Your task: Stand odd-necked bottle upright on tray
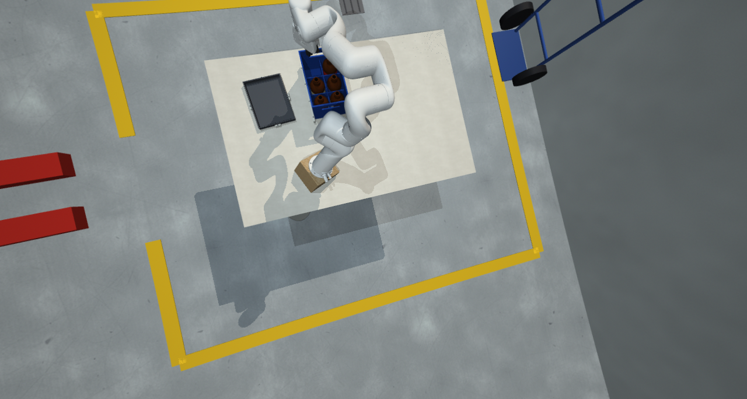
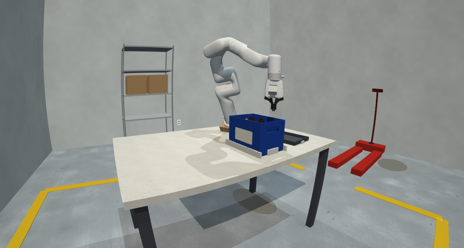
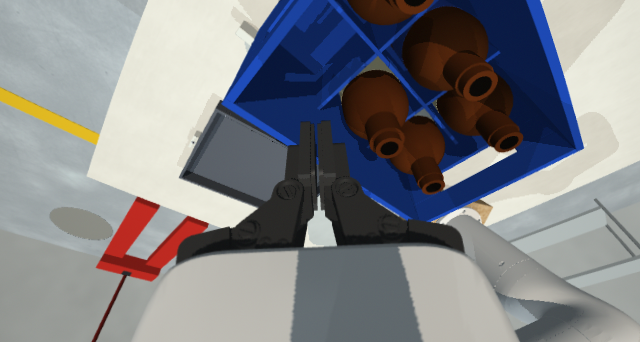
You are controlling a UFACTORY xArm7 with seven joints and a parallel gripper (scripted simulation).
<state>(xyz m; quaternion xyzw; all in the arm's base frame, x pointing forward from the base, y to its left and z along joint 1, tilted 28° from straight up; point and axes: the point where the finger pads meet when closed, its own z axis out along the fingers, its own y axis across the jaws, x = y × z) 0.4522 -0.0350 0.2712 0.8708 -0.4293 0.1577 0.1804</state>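
My gripper is now 160 mm above the blue crate, 90 mm past it and 30 mm to the left of it. The rest, counted from my hand: dark grey tray 270 mm to the left, 230 mm below, 50 mm behind.
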